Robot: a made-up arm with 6 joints. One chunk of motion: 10 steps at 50 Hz.
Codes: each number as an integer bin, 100 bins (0 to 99) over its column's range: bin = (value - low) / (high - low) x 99, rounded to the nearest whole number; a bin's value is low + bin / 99 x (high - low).
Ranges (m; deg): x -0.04..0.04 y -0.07..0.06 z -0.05..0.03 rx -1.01..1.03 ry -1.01..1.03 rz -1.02..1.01
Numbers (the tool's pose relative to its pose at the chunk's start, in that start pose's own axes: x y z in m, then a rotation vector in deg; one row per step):
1: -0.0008 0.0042 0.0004 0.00 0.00 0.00
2: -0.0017 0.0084 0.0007 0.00 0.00 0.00
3: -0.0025 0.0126 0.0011 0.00 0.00 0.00
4: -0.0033 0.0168 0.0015 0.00 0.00 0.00
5: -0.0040 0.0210 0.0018 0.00 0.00 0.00
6: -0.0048 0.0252 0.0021 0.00 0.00 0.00
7: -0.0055 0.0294 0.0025 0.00 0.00 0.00
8: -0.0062 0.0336 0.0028 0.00 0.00 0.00
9: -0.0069 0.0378 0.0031 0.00 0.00 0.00
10: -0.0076 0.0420 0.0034 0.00 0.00 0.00
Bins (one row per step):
1: 49 57 62 49 49 50
2: 47 60 63 49 49 50
3: 46 63 63 49 49 50
4: 45 66 64 49 49 50
5: 45 69 64 49 49 50
6: 44 72 64 49 49 50
7: 43 76 65 49 49 50
8: 42 79 65 49 49 50
9: 41 82 66 49 49 50
10: 40 85 66 49 49 50

